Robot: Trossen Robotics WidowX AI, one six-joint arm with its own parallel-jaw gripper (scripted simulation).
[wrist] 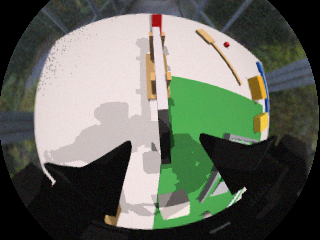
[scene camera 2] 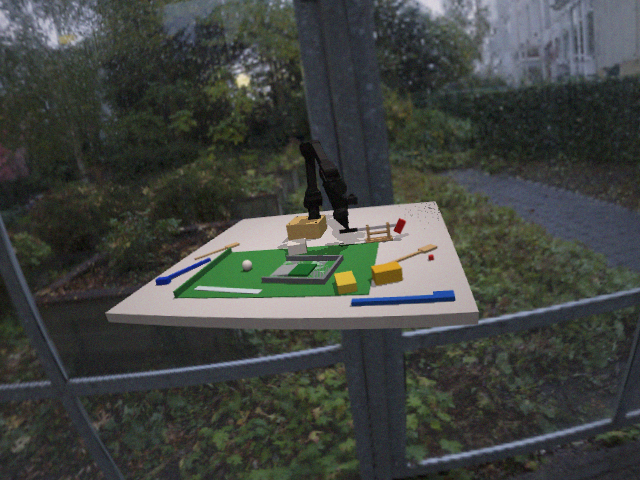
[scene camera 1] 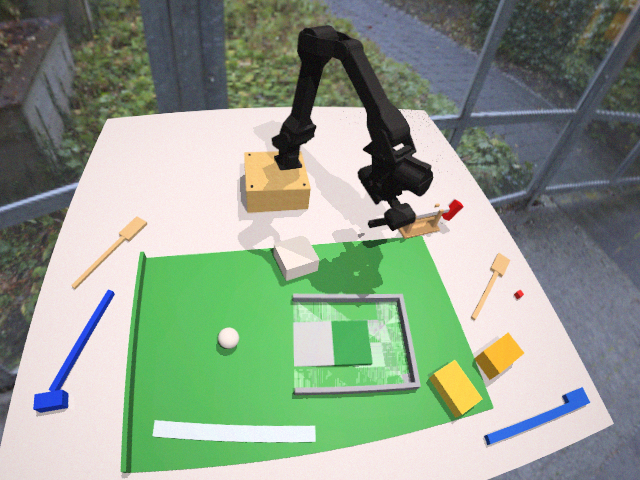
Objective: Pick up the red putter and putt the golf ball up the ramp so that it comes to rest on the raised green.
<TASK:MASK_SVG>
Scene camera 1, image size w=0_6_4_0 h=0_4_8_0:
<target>my gripper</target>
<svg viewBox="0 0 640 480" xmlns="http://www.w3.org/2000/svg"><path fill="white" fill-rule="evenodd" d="M357 171L357 178L376 205L384 201L391 207L391 209L388 208L384 212L384 220L391 231L416 221L416 213L408 203L401 204L396 197L402 195L402 191L408 191L407 189L396 184L393 179L382 181L375 178L372 174L372 165L361 167Z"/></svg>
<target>white strip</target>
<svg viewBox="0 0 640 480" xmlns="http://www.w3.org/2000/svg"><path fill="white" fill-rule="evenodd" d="M152 434L155 437L205 441L315 442L315 426L236 426L154 420L154 432Z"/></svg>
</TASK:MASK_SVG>
